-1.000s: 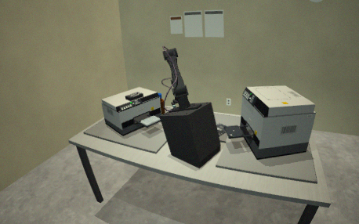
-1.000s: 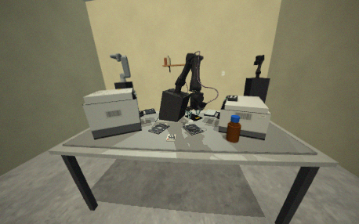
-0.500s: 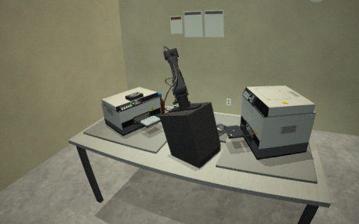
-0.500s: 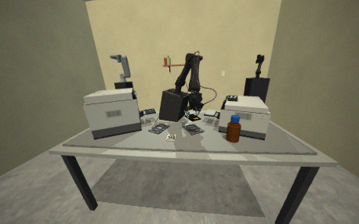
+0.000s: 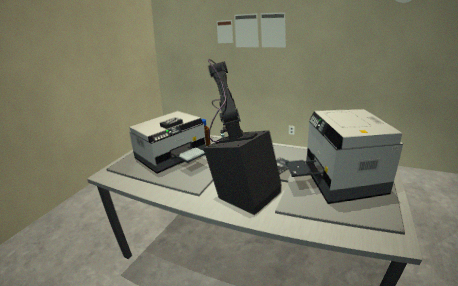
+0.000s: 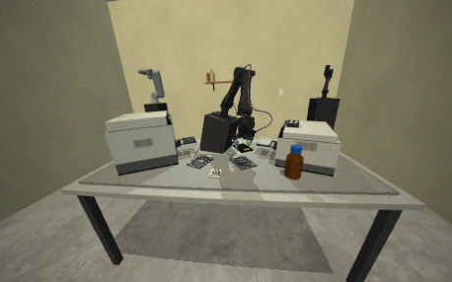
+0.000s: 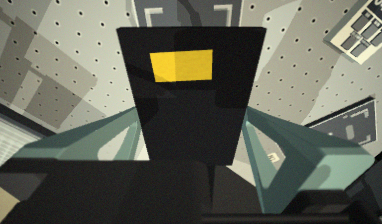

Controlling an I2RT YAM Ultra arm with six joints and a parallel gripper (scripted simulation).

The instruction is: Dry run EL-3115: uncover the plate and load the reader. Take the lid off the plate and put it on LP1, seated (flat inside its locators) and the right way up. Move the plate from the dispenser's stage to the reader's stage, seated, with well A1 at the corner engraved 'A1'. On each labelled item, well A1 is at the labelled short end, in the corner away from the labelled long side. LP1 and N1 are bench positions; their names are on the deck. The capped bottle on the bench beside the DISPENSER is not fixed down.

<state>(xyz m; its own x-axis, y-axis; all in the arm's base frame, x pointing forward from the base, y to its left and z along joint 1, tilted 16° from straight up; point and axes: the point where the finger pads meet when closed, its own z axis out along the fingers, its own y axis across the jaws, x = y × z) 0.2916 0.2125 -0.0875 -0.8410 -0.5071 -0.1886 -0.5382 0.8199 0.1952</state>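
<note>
My hand is 90 mm past the LP1 tag, 60 mm to the left of it and 120 mm above it. From my hand the other things lie so: dark lid right at my hand; brown capped bottle 120 mm ahead, 300 mm to the left; pale well plate 200 mm behind, 160 mm to the left, 20 mm below.
</note>
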